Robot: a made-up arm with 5 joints. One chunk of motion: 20 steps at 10 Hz.
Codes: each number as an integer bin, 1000 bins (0 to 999) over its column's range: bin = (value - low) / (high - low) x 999, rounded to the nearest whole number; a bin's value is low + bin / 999 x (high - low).
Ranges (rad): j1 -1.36..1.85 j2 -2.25..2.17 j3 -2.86..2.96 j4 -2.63..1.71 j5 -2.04..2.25
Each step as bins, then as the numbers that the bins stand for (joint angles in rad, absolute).
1 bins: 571 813 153 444 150
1 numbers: 0.4747 1.3471 -1.9686 -0.7011 -1.3959
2 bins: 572 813 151 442 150
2 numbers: 0.4780 1.3471 -1.9803 -0.7098 -1.3959
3 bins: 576 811 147 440 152
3 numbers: 0.4908 1.3382 -2.0036 -0.7185 -1.3873
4 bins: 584 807 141 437 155
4 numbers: 0.5165 1.3205 -2.0386 -0.7315 -1.3744
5 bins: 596 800 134 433 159
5 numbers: 0.5551 1.2895 -2.0793 -0.7489 -1.3572
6 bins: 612 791 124 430 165
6 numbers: 0.6065 1.2497 -2.1376 -0.7619 -1.3314
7 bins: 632 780 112 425 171
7 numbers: 0.6708 1.2011 -2.2075 -0.7837 -1.3057
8 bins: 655 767 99 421 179
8 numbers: 0.7447 1.1435 -2.2832 -0.8010 -1.2713
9 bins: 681 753 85 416 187
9 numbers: 0.8282 1.0816 -2.3648 -0.8228 -1.2370
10 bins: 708 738 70 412 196
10 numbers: 0.9150 1.0152 -2.4522 -0.8401 -1.1983
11 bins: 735 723 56 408 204
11 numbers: 1.0017 0.9489 -2.5338 -0.8575 -1.1640
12 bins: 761 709 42 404 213
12 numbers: 1.0853 0.8869 -2.6153 -0.8749 -1.1253
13 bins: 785 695 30 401 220
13 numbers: 1.1624 0.8250 -2.6852 -0.8879 -1.0953
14 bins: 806 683 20 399 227
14 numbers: 1.2298 0.7719 -2.7435 -0.8966 -1.0652
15 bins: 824 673 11 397 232
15 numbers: 1.2877 0.7276 -2.7959 -0.9053 -1.0437
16 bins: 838 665 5 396 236
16 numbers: 1.3327 0.6922 -2.8309 -0.9096 -1.0265
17 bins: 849 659 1 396 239
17 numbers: 1.3680 0.6657 -2.8542 -0.9096 -1.0137
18 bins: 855 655 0 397 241
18 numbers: 1.3873 0.6480 -2.8600 -0.9053 -1.0051
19 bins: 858 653 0 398 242
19 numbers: 1.3969 0.6391 -2.8600 -0.9010 -1.0008
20 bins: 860 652 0 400 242
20 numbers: 1.4034 0.6347 -2.8600 -0.8923 -1.0008
